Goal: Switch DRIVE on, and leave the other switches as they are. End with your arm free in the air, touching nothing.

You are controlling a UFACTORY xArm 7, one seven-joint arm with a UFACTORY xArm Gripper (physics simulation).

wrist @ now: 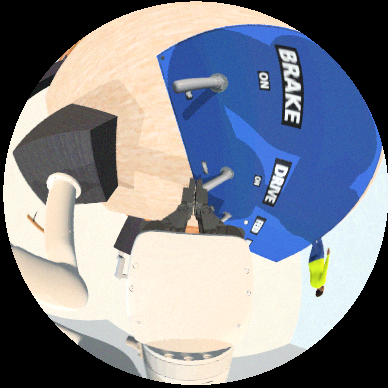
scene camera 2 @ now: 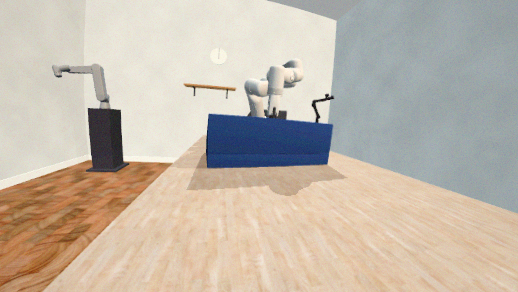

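Pixels of known places: gripper, fingertip midpoint: (wrist: pixel 194 185); arm's base, link origin: (wrist: pixel 63 185).
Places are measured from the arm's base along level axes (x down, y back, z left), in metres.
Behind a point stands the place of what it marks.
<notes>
The blue switch panel (scene camera 2: pixel 270 142) @[z -0.132, x 0.070, y -0.621 m] (wrist: pixel 335 125) stands on the table. In the wrist view, the DRIVE lever (wrist: pixel 220 178) @[z -0.045, x 0.052, y -0.422 m] slants from its mount toward the panel's near edge, on the OFF side and away from its ON label (wrist: pixel 257 180) @[z -0.045, x 0.050, y -0.473 m]. The DRIVE label (wrist: pixel 276 181) @[z -0.036, x 0.040, y -0.495 m] is beyond it. My gripper (wrist: pixel 194 185) @[z -0.045, x 0.038, y -0.388 m] is shut and empty, its tips beside the lever's free end; whether they touch is unclear. The BRAKE lever (wrist: pixel 197 83) @[z 0.070, x 0.044, y -0.408 m] also points away from ON. A smaller lever (wrist: pixel 226 216) @[z -0.164, x 0.057, y -0.434 m] by the FEED label (wrist: pixel 258 225) @[z -0.158, x 0.038, y -0.505 m] is partly hidden by the gripper. In the scene view the panel hides the fingertips and levers.
A dark block (wrist: pixel 102 155) @[z 0.001, x 0.106, y -0.137 m] with a white arm on it stands beside the panel's near edge. A thin black arm (scene camera 2: pixel 316 107) rises behind the panel's right end. Another grey arm (scene camera 2: pixel 100 82) stands on a dark pedestal (scene camera 2: pixel 105 140) at left. A person (wrist: pixel 318 270) shows beyond the panel.
</notes>
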